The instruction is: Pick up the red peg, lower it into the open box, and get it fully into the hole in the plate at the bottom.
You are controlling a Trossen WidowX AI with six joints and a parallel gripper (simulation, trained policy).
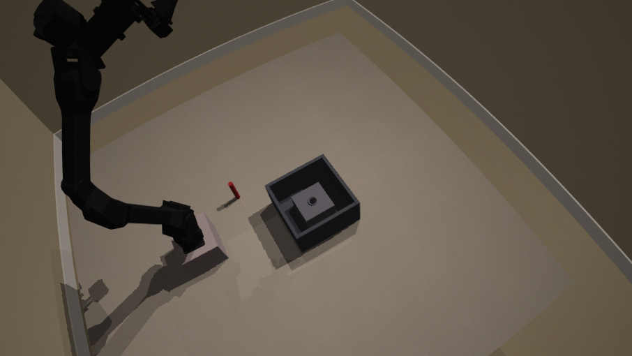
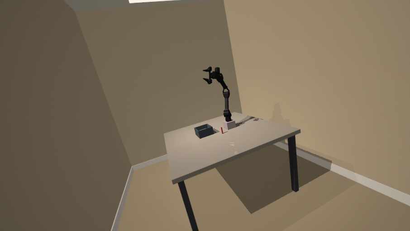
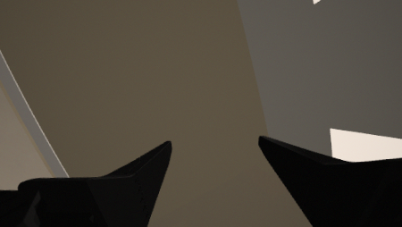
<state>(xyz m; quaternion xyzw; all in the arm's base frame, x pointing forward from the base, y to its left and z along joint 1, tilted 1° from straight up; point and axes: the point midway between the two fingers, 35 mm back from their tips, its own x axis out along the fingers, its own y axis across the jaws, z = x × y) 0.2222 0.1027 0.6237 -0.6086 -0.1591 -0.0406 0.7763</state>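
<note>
Now: gripper tip 80 mm past the red peg, 20 mm to the right of it and 690 mm above it. The rest, counted from my gripper tip: grey plate (100 mm ahead, 140 mm to the right, 680 mm below); dark box (100 mm ahead, 140 mm to the right, 700 mm below).
</note>
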